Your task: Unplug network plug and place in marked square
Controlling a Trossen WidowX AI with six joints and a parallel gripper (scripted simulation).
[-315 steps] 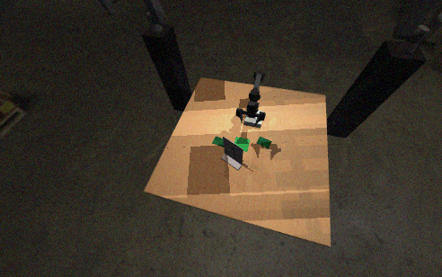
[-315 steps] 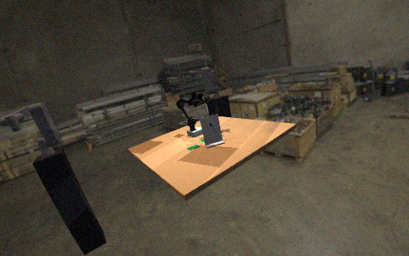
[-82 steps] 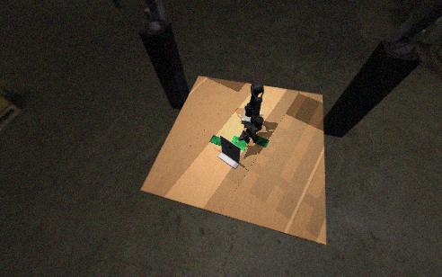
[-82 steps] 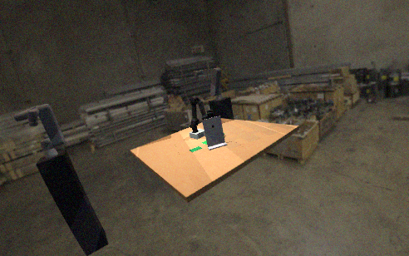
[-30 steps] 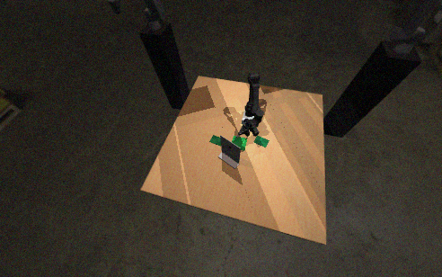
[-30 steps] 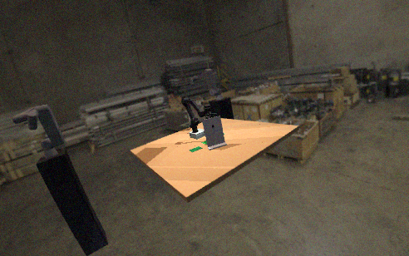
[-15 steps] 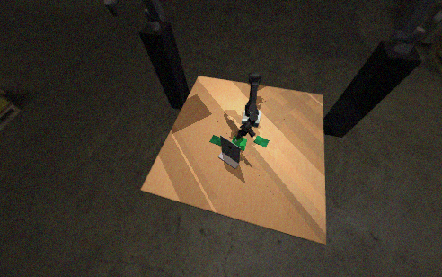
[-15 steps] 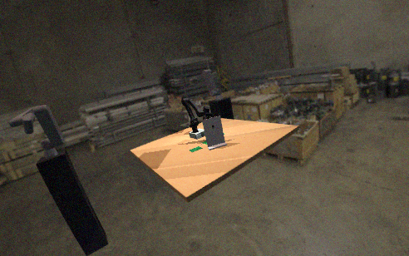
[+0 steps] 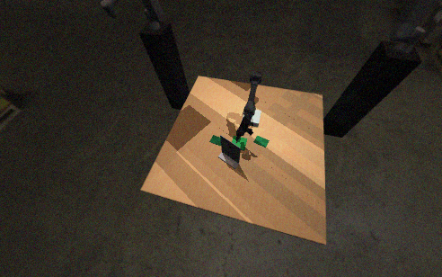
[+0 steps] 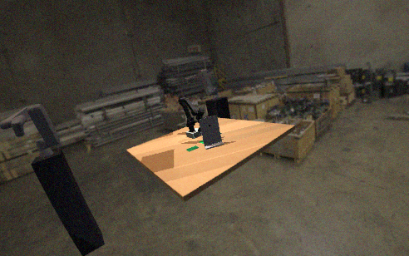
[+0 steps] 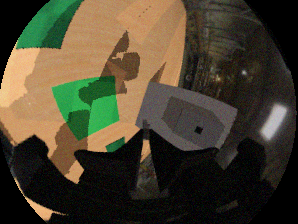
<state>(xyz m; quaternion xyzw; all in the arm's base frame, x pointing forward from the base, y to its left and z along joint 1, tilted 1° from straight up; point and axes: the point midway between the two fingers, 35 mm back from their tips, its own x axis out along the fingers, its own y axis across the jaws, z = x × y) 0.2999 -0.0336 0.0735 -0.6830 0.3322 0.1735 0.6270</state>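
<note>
The green marked square lies 5 cm behind my gripper tip, 1 cm to the left of it and 11 cm below it. Round my gripper tip: grey upright panel (11 cm ahead, 3 cm to the right, 1 cm above); then network plug (1 cm ahead).
</note>
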